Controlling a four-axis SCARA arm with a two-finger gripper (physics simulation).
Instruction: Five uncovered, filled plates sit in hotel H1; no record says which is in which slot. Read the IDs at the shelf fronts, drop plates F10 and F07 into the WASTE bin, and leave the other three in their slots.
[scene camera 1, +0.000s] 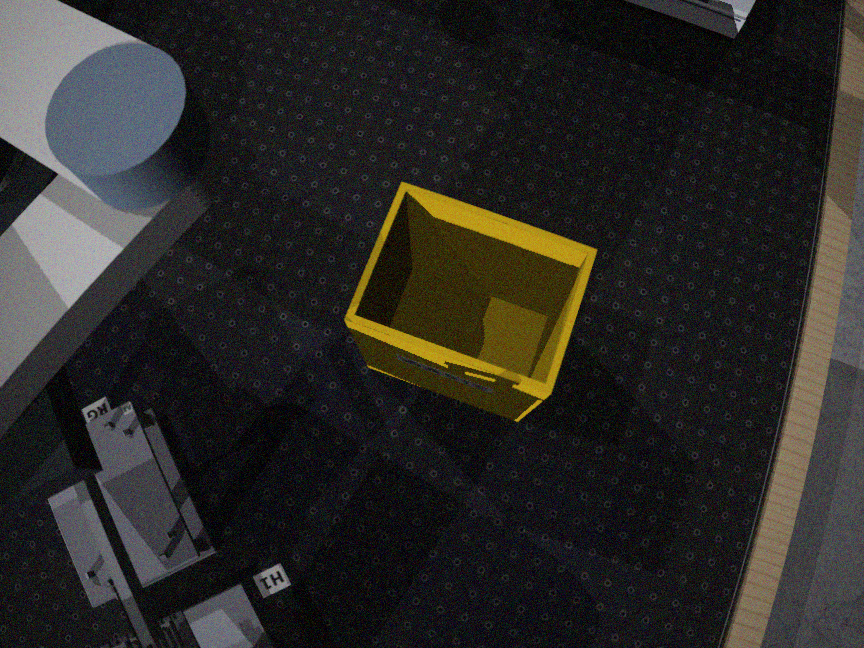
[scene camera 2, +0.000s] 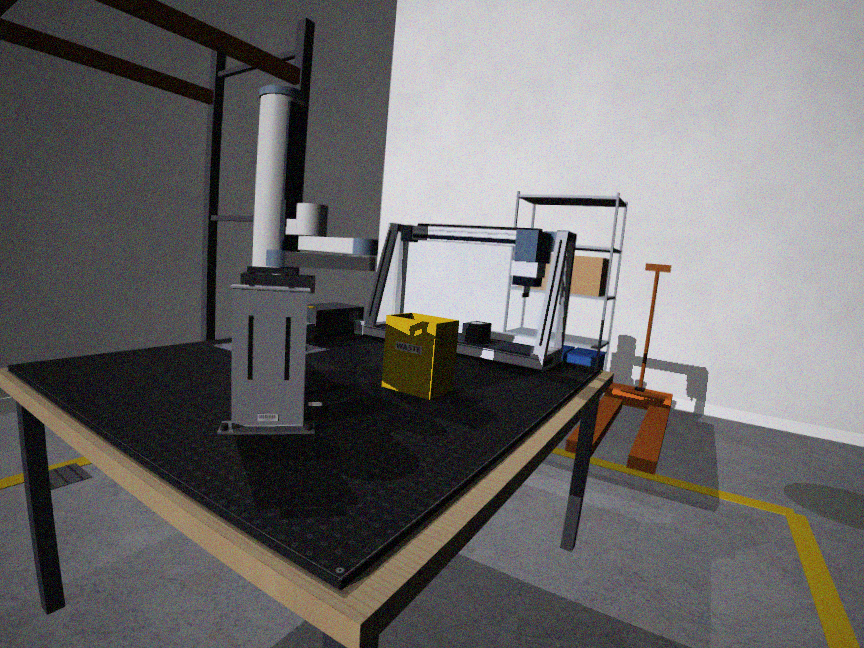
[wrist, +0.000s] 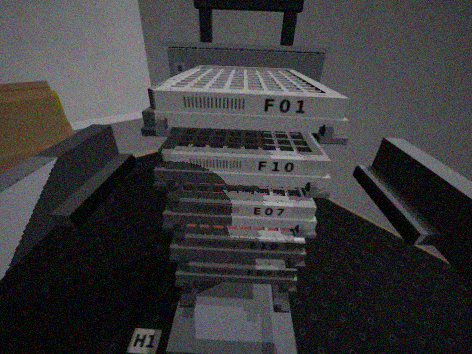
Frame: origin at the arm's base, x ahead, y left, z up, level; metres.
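Seen in the pictures: gripper, fingertip midpoint: (wrist: 244, 150).
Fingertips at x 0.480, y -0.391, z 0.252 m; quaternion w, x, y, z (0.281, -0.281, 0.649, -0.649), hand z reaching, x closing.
A point is followed by its place in that frame.
My gripper (wrist: 244, 150) @[z 0.251, x 0.480, y -0.391 m] is open and empty in the wrist view, its fingers apart on either side of the plate stack. Hotel H1 (scene camera 2: 267, 397) @[z 0.078, x 0.590, y -0.493 m] is a grey tower; its tag (scene camera 1: 272, 580) @[z 0.013, x 0.547, y -0.318 m] (wrist: 145, 341) @[z 0.013, x 0.546, y -0.319 m] reads H1. In the wrist view the top plate (wrist: 230, 104) @[z 0.274, x 0.480, y -0.381 m] reads F01. Below it are plate F10 (wrist: 275, 166) @[z 0.247, x 0.465, y -0.397 m] and plate E07 (wrist: 270, 211) @[z 0.219, x 0.464, y -0.398 m]. A fourth plate (wrist: 270, 246) @[z 0.190, x 0.462, y -0.401 m] has a dim label ending in 10. The lowest plate (wrist: 265, 272) @[z 0.163, x 0.462, y -0.400 m] is shadowed and its ID is unreadable. The yellow WASTE bin (scene camera 1: 498, 224) @[z 0.208, x 0.649, y 0.027 m] (scene camera 2: 408, 366) @[z 0.087, x 0.650, y -0.085 m] stands upright; no plate shows in it.
A grey station (scene camera 1: 132, 474) @[z 0.073, x 0.395, y -0.265 m] with an RG tag (scene camera 1: 97, 410) @[z 0.013, x 0.305, y -0.226 m] stands near H1. The pale arm (scene camera 1: 69, 62) @[z 0.412, x 0.407, y -0.037 m] (scene camera 2: 334, 244) @[z 0.392, x 0.355, y -0.078 m] reaches over the table. A gantry frame (scene camera 2: 558, 299) @[z 0.266, x 0.848, y 0.560 m] stands behind the bin. An orange-yellow block (wrist: 30, 120) shows left of the fingers. The table has a wooden edge (scene camera 1: 788, 446) @[z 0.000, x 1.021, y -0.019 m] (scene camera 2: 446, 537) @[z 0.000, x 1.044, y -0.559 m].
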